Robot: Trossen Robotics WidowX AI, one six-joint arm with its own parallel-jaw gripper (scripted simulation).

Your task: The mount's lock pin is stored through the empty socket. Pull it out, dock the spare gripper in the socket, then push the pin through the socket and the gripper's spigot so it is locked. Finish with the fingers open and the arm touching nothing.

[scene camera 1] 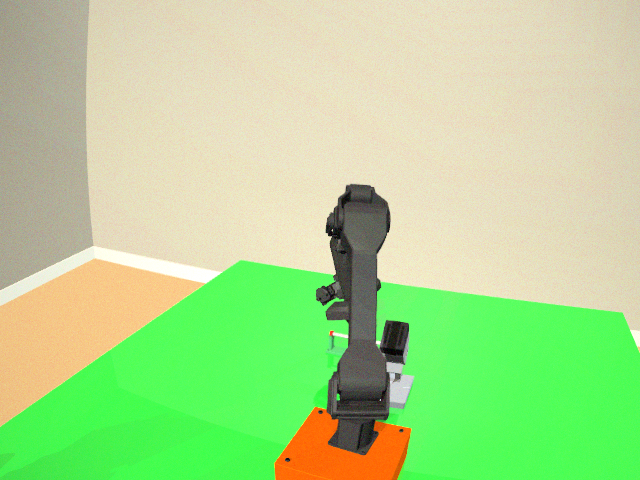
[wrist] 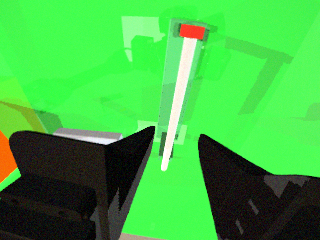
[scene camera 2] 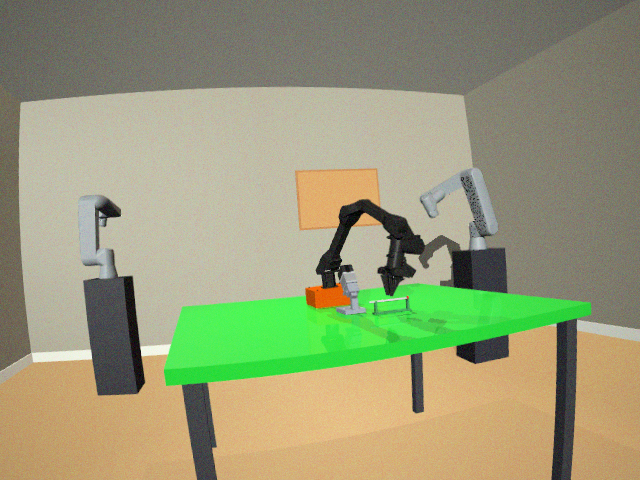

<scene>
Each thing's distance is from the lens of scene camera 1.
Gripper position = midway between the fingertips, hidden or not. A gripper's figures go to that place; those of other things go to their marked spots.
gripper (scene camera 1: 361, 332): 118 cm
spare gripper (scene camera 1: 394, 343): 96 cm
grey mount (scene camera 1: 400, 385): 108 cm
The marked spots on the grey mount and the spare gripper are 15 cm apart.
</scene>
